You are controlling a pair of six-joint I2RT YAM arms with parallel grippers.
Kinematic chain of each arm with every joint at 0, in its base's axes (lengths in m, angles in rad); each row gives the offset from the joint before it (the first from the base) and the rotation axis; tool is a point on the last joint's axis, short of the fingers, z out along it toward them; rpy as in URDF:
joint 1: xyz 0 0 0.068 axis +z
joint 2: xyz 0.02 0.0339 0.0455 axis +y
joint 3: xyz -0.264 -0.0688 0 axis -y
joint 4: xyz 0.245 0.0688 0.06 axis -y
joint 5: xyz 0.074 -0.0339 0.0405 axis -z
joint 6: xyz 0.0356 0 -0.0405 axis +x
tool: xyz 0 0 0 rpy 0 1.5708 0
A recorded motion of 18 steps. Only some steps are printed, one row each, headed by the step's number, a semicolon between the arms.
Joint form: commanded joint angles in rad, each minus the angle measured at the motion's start. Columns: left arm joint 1, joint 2, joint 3, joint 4, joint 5, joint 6; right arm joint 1, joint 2, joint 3, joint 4, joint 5, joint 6.
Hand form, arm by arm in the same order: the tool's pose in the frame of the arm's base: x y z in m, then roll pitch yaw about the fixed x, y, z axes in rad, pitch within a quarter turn. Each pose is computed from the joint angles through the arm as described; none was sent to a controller.
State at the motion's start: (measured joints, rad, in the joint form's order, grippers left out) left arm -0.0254 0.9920 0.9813 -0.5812 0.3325 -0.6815; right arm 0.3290 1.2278 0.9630 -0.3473 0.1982 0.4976
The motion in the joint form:
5: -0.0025 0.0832 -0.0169 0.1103 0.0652 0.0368; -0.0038 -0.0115 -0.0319 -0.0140 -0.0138 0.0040
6: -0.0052 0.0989 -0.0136 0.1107 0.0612 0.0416; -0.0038 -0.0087 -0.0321 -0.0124 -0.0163 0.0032
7: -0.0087 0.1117 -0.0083 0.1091 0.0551 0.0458; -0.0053 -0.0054 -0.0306 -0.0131 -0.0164 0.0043
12: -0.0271 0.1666 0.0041 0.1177 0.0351 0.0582; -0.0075 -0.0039 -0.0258 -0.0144 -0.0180 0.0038
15: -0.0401 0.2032 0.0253 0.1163 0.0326 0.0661; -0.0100 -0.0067 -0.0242 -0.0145 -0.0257 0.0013
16: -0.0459 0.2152 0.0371 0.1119 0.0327 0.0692; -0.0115 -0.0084 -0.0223 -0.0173 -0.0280 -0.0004
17: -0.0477 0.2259 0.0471 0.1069 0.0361 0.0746; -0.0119 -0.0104 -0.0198 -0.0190 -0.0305 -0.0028
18: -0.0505 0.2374 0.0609 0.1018 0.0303 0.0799; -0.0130 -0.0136 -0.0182 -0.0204 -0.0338 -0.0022
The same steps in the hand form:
5: 0.2334 -0.0203 0.3196 -2.2166 0.5704 -2.4510; 0.2554 0.0792 0.2841 2.6904 0.8526 2.6654
6: 0.2367 -0.0209 0.3173 -2.2298 0.5666 -2.4599; 0.2559 0.0795 0.2834 2.6911 0.8509 2.6685
7: 0.2394 -0.0216 0.3161 -2.2415 0.5652 -2.4669; 0.2567 0.0793 0.2831 2.6926 0.8486 2.6675
12: 0.2511 -0.0260 0.3085 -2.2828 0.5564 -2.4977; 0.2573 0.0790 0.2842 2.6900 0.8495 2.6649
15: 0.2588 -0.0297 0.3069 -2.3000 0.5504 -2.5221; 0.2571 0.0785 0.2854 2.6830 0.8503 2.6648
16: 0.2613 -0.0314 0.3076 -2.3046 0.5491 -2.5322; 0.2569 0.0781 0.2862 2.6824 0.8506 2.6657
17: 0.2635 -0.0322 0.3080 -2.3091 0.5473 -2.5421; 0.2567 0.0780 0.2874 2.6802 0.8526 2.6670
18: 0.2661 -0.0329 0.3093 -2.3166 0.5512 -2.5473; 0.2562 0.0777 0.2886 2.6738 0.8533 2.6634

